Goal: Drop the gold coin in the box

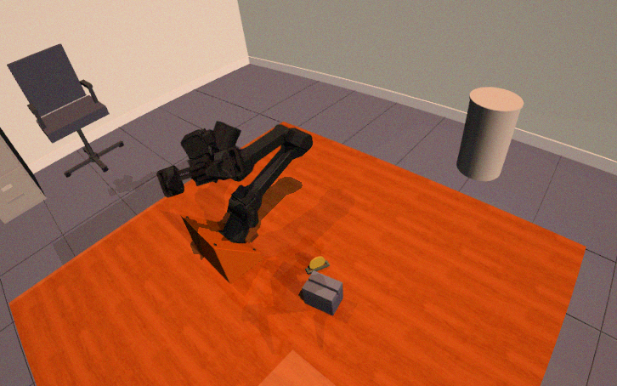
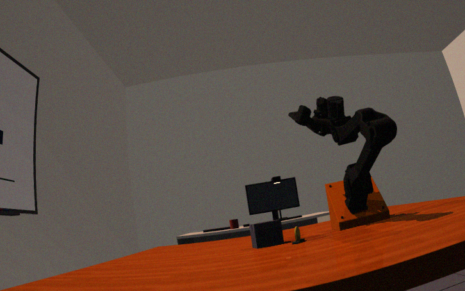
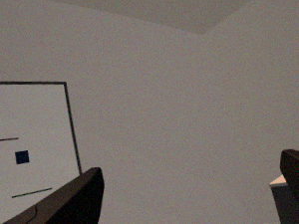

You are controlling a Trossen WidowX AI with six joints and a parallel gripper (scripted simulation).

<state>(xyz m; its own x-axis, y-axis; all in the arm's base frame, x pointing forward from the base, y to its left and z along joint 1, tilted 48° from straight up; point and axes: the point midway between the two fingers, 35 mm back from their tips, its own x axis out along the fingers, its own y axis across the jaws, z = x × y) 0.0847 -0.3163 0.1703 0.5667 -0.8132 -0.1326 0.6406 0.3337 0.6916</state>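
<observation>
Right now my gripper tip is 40 cm above the gold coin, 21 cm to the right of it and 10 cm short of it.
</observation>
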